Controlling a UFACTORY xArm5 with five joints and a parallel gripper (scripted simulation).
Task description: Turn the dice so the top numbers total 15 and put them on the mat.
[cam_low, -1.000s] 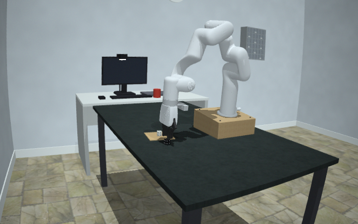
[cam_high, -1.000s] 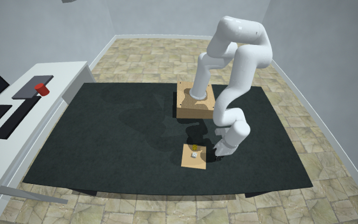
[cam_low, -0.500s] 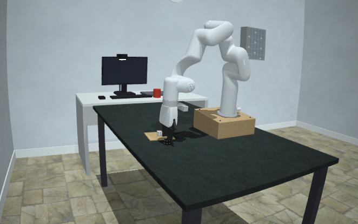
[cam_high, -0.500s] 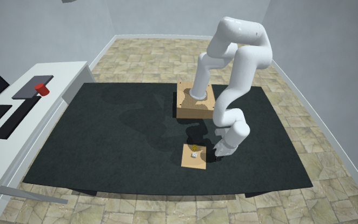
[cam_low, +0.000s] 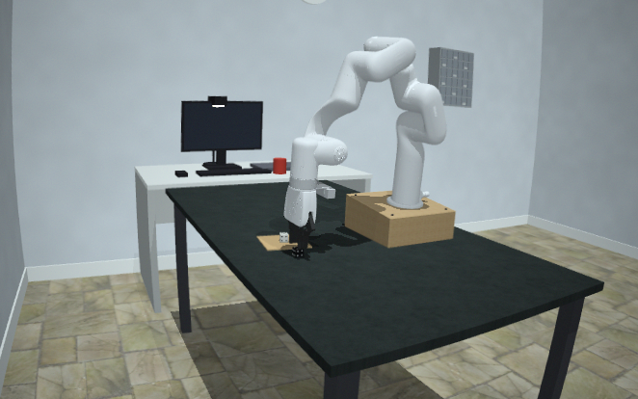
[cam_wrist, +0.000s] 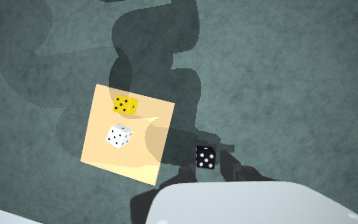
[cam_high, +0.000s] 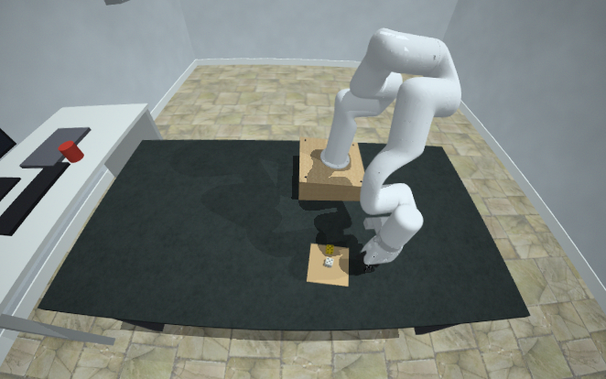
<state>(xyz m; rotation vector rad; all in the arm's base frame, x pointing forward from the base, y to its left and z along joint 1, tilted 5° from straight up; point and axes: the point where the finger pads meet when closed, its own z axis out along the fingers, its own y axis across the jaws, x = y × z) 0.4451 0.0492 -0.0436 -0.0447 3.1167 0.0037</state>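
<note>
My hand is 4 cm above the black die. Also, from my hand: tan mat (3 cm behind, 13 cm to the right, 5 cm below); then yellow die (7 cm behind, 12 cm to the right, 3 cm below); then white die (3 cm behind, 13 cm to the right, 3 cm below).
</note>
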